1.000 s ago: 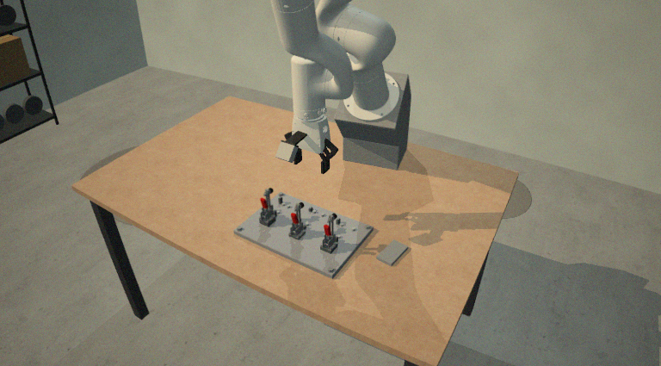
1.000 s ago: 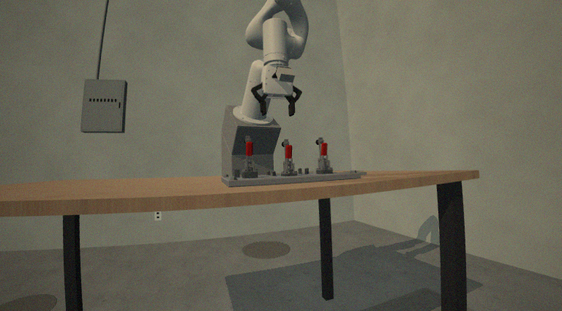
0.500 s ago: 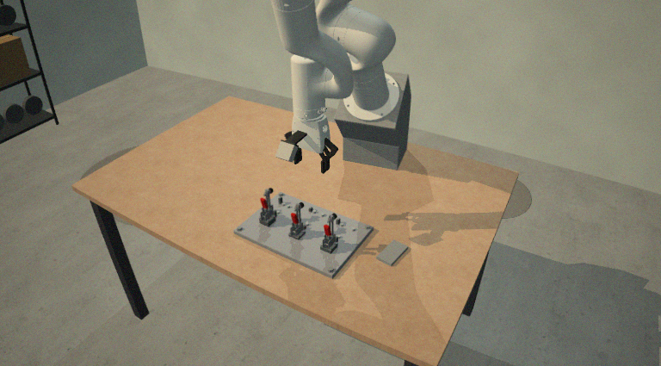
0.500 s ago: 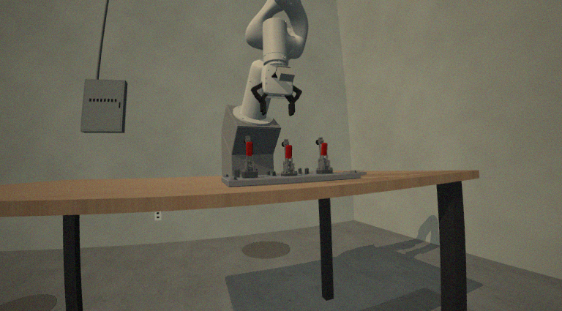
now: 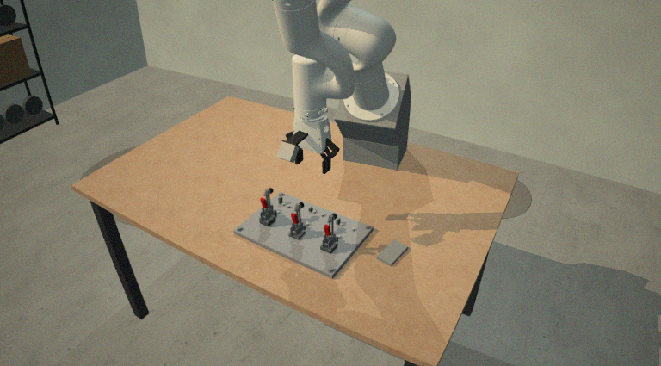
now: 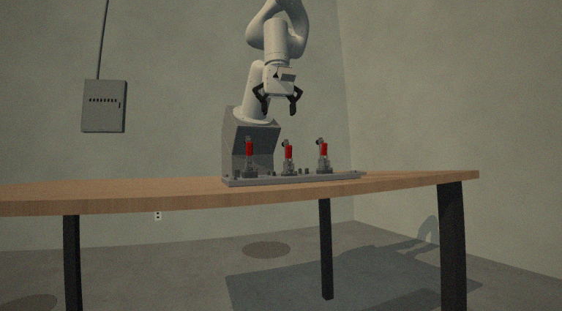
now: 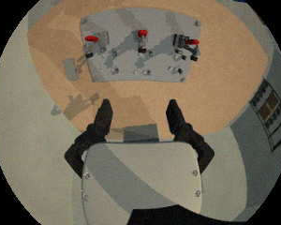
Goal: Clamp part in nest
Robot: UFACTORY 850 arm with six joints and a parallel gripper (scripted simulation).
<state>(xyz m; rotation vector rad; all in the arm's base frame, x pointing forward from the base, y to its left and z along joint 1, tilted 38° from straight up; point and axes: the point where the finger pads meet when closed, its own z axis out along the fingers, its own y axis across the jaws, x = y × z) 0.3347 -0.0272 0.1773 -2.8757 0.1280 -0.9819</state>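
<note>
Right now the flat grey part is 20 mm ahead of my hand, 260 mm to the left of it and 210 mm below it. From my hand the other things lie so: grey fixture plate 50 mm ahead, 10 mm to the right, 210 mm below.
</note>
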